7 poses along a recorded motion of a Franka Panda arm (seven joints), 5.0 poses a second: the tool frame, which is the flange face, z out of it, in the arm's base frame.
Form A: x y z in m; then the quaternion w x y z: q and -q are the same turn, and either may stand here.
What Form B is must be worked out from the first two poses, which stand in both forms.
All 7 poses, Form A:
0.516 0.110 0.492 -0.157 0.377 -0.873 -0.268
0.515 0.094 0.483 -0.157 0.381 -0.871 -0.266
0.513 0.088 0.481 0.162 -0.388 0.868 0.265
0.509 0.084 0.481 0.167 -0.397 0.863 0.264
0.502 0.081 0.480 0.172 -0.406 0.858 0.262
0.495 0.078 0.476 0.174 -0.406 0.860 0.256
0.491 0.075 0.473 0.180 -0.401 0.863 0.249
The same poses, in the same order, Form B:
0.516 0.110 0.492 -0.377 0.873 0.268 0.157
0.515 0.094 0.483 -0.381 0.871 0.266 0.157
0.513 0.088 0.481 -0.388 0.868 0.265 0.162
0.509 0.084 0.481 -0.397 0.863 0.264 0.167
0.502 0.081 0.480 -0.406 0.858 0.262 0.172
0.495 0.078 0.476 -0.406 0.860 0.256 0.174
0.491 0.075 0.473 -0.401 0.863 0.249 0.180

